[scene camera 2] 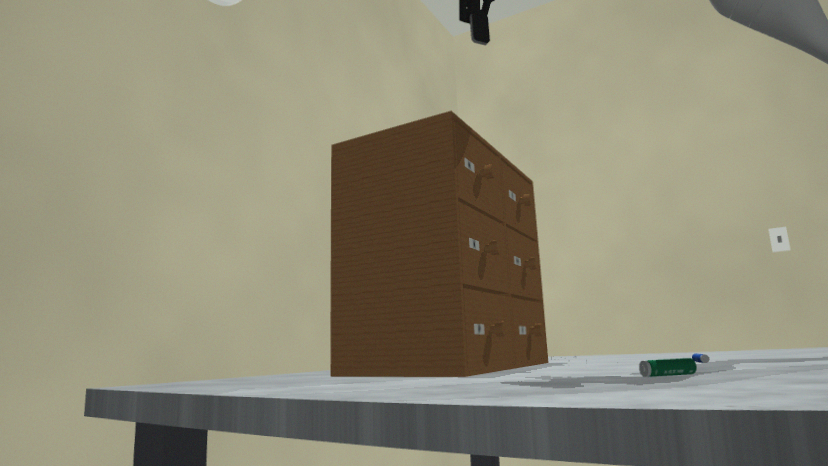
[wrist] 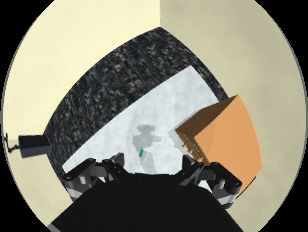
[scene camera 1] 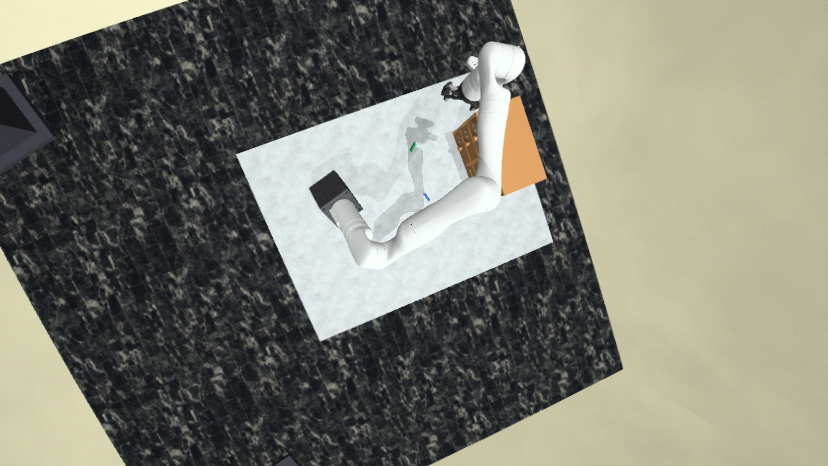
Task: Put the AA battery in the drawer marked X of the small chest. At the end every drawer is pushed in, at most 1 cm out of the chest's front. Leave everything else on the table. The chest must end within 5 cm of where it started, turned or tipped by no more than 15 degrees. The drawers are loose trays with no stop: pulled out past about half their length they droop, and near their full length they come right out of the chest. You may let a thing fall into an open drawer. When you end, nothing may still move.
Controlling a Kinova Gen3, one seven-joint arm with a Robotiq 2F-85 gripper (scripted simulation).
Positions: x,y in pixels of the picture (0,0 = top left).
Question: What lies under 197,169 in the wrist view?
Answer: My gripper.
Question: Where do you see a wooden chest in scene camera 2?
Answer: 397,310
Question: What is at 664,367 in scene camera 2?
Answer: A green AA battery.
